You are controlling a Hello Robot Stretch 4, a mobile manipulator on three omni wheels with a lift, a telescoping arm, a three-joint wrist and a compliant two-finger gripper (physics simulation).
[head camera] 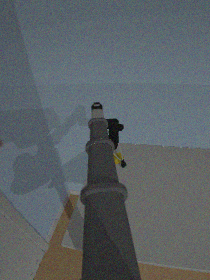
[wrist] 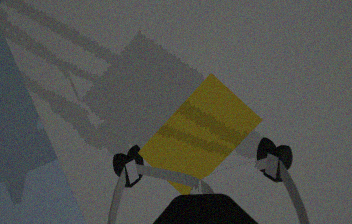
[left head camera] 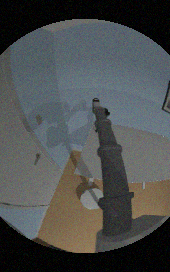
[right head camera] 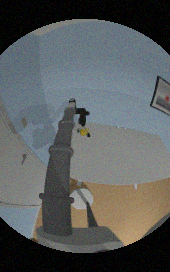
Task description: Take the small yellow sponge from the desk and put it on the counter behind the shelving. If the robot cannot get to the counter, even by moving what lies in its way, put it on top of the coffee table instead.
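Frame: origin at the robot's base, x ahead, y left, z up, level; millimetres.
Seen in the pictures: gripper, fingertip midpoint: [wrist: 200,154] [right head camera: 83,134]; robot's base at its link origin: [left head camera: 91,197] [right head camera: 81,197].
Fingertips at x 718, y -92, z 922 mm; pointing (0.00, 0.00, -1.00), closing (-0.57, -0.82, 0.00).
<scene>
Pixels of each thing's top centre, then the offset from my fingertips to it. "pt": a spot on its surface instead. Level surfaces: height alone.
- small yellow sponge at its top centre: [wrist: 198,136] [head camera: 115,156] [right head camera: 84,130] 23 mm ahead, 15 mm right, 45 mm up
- pale desk at its surface level: 0 mm up
- door with a handle, surface spot: [left head camera: 37,159] [right head camera: 23,159] pt 351 mm back, 704 mm left, 23 mm down
The small yellow sponge [wrist: 220,117] [head camera: 118,157] [right head camera: 84,133] lies turned at an angle on the pale desk [wrist: 305,65] [head camera: 165,210] [left head camera: 135,155] [right head camera: 125,155], near its left edge. My gripper [wrist: 200,154] [right head camera: 83,131] is open above the desk. In the wrist view its fingertips stand on either side of the sponge's near part, the left one close to a corner; the sponge reaches beyond them, and the gripper body hides its nearest corner. Whether the fingers touch it, I cannot tell. In the left head view my arm hides most of the gripper. The counter, shelving and coffee table do not show.
My extended arm [head camera: 107,220] [left head camera: 114,170] [right head camera: 60,175] reaches over the desk. A blue wall stands behind it. A white round object [left head camera: 91,198] [right head camera: 81,198] is on the wooden floor before the desk. A door with a handle [left head camera: 37,159] [right head camera: 23,158] is left; a framed picture [right head camera: 161,95] hangs right.
</scene>
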